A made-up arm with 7 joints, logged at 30 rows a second.
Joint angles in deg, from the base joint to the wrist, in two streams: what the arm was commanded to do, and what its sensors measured. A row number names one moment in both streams.
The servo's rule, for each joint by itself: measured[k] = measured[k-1] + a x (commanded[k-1-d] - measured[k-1]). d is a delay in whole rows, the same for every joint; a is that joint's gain. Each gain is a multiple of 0.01, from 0.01 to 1. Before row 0 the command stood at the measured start. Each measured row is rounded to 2 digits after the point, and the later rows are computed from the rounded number. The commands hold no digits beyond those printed.
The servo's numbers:
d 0
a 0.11 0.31 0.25 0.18 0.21 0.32 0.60
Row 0, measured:
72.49 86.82 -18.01 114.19 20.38 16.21 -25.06
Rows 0 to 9, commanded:
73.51 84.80 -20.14 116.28 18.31 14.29 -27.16
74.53 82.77 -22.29 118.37 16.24 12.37 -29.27
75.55 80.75 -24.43 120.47 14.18 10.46 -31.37
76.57 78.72 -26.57 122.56 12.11 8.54 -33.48
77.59 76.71 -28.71 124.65 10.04 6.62 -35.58
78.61 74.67 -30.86 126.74 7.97 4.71 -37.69
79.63 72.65 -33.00 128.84 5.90 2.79 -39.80
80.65 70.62 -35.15 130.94 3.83 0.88 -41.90
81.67 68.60 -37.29 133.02 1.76 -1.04 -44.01
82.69 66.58 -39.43 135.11 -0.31 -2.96 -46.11
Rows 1 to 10, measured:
72.60 86.19 -18.54 114.57 19.95 15.60 -26.32
72.81 85.13 -19.48 115.25 19.17 14.57 -28.09
73.11 83.77 -20.72 116.19 18.12 13.25 -30.06
73.49 82.20 -22.18 117.34 16.86 11.74 -32.11
73.94 80.50 -23.81 118.66 15.43 10.10 -34.19
74.45 78.69 -25.57 120.11 13.86 8.38 -36.29
75.02 76.82 -27.43 121.68 12.19 6.59 -38.40
75.64 74.90 -29.36 123.35 10.43 4.76 -40.50
76.30 72.95 -31.34 125.09 8.61 2.90 -42.61
77.00 70.98 -33.36 126.89 6.74 1.02 -44.71

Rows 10 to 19, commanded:
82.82 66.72 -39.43 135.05 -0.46 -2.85 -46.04
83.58 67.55 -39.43 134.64 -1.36 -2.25 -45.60
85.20 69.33 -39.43 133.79 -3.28 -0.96 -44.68
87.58 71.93 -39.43 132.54 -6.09 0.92 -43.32
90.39 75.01 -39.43 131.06 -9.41 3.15 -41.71
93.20 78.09 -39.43 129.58 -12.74 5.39 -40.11
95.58 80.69 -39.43 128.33 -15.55 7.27 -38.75
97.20 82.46 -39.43 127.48 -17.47 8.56 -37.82
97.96 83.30 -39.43 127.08 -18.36 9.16 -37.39
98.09 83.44 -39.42 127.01 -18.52 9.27 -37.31
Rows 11 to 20, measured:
77.64 69.66 -34.88 128.36 5.23 -0.22 -45.51
78.29 69.01 -36.02 129.49 3.85 -0.87 -45.56
79.05 69.11 -36.87 130.26 2.35 -0.90 -45.03
79.99 69.98 -37.51 130.67 0.58 -0.32 -44.00
81.13 71.54 -37.99 130.74 -1.52 0.79 -42.63
82.46 73.57 -38.35 130.53 -3.88 2.26 -41.12
83.90 75.78 -38.62 130.13 -6.33 3.86 -39.70
85.36 77.85 -38.82 129.65 -8.67 5.36 -38.57
86.75 79.54 -38.97 129.19 -10.70 6.58 -37.86
88.00 80.75 -39.08 128.80 -12.34 7.44 -37.53

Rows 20 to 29, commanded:
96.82 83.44 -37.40 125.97 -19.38 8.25 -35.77
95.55 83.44 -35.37 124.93 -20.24 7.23 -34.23
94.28 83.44 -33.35 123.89 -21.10 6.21 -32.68
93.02 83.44 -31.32 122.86 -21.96 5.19 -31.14
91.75 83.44 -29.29 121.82 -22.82 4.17 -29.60
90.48 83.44 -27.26 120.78 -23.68 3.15 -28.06
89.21 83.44 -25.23 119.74 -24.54 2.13 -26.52
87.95 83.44 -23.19 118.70 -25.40 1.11 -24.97
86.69 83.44 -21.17 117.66 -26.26 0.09 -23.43
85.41 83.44 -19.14 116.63 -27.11 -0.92 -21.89
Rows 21 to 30, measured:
88.97 81.58 -38.66 128.29 -13.82 7.70 -36.47
89.69 82.16 -37.84 127.69 -15.17 7.55 -35.13
90.19 82.56 -36.72 127.01 -16.42 7.12 -33.66
90.50 82.83 -35.37 126.26 -17.58 6.50 -32.15
90.64 83.02 -33.85 125.46 -18.68 5.75 -30.62
90.62 83.15 -32.20 124.62 -19.73 4.92 -29.08
90.46 83.24 -30.46 123.74 -20.74 4.03 -27.54
90.18 83.30 -28.64 122.83 -21.72 3.10 -26.00
89.80 83.34 -26.77 121.90 -22.67 2.14 -24.46
89.32 83.37 -24.86 120.95 -23.60 1.16 -22.92

